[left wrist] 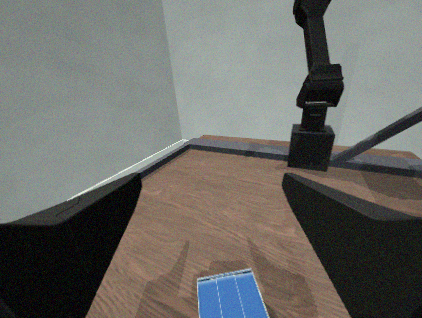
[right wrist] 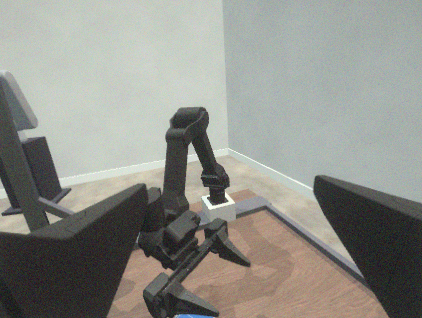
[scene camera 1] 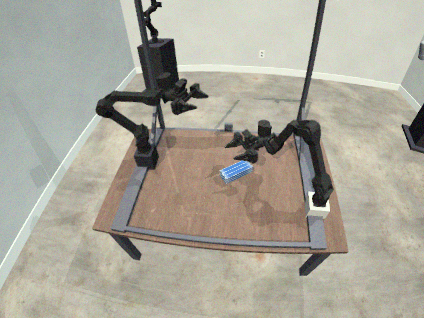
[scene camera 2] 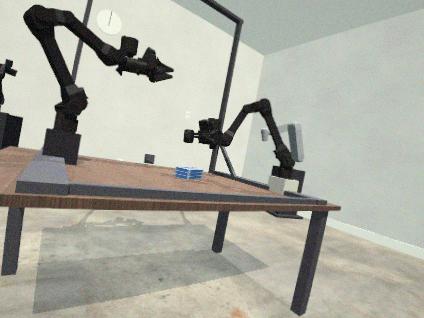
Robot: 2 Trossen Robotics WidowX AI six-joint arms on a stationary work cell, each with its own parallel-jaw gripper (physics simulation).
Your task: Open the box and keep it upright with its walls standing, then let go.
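Where they show: left gripper, fingertip midpoint: (left wrist: 213, 179) (right wrist: 236, 287) (scene camera 1: 229, 152) (scene camera 2: 193, 134); right gripper, fingertip midpoint: (right wrist: 230, 187) (scene camera 1: 202, 101) (scene camera 2: 173, 74); left arm's base, origin of the base link: (right wrist: 217, 199) (scene camera 1: 319, 201) (scene camera 2: 284, 178); right arm's base, origin of the base link: (left wrist: 311, 128) (scene camera 1: 144, 149).
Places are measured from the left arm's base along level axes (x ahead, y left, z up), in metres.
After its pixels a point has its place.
A low blue box (scene camera 1: 236, 170) @[z -0.027, x 0.411, y -0.160 m] (scene camera 2: 189, 173) @[z -0.046, x 0.449, y -0.108 m] with thin white lines lies flat on the wooden table, right of the middle in scene camera 1, its top closed. Part of the box shows at the bottom of the left wrist view (left wrist: 230, 297) @[z -0.031, x 0.457, y -0.142 m], and a sliver of it at the bottom of the right wrist view (right wrist: 195, 316) @[z -0.030, x 0.367, y -0.193 m]. My left gripper (scene camera 1: 230, 151) @[z 0.116, x 0.448, y -0.139 m] (scene camera 2: 188, 136) @[z 0.116, x 0.448, y -0.139 m] (left wrist: 213, 179) @[z 0.116, x 0.448, y -0.139 m] (right wrist: 236, 287) @[z 0.116, x 0.448, y -0.139 m] is open and empty, above the table near the box and apart from it. My right gripper (scene camera 1: 201, 101) @[z 0.346, x 0.566, y -0.194 m] (scene camera 2: 173, 73) @[z 0.346, x 0.566, y -0.194 m] is open and empty, high above the table, farther from the box.
The wooden table (scene camera 1: 200, 210) @[z -0.072, x 0.552, y 0.072 m] (scene camera 2: 125, 202) @[z -0.077, x 0.773, y 0.270 m] has a grey frame rail (scene camera 1: 215, 239) @[z -0.052, x 0.454, y 0.217 m] along its edge. Upright posts (scene camera 1: 311, 60) @[z 0.452, x 0.076, y -0.513 m] (scene camera 2: 231, 75) @[z 0.580, x 0.069, y -0.511 m] stand at the back. The left arm's white base block (scene camera 1: 318, 206) @[z 0.003, x 0.007, y 0.031 m] is at the right and the right arm's dark base (scene camera 1: 146, 157) @[z 0.027, x 0.881, y -0.134 m] at the left.
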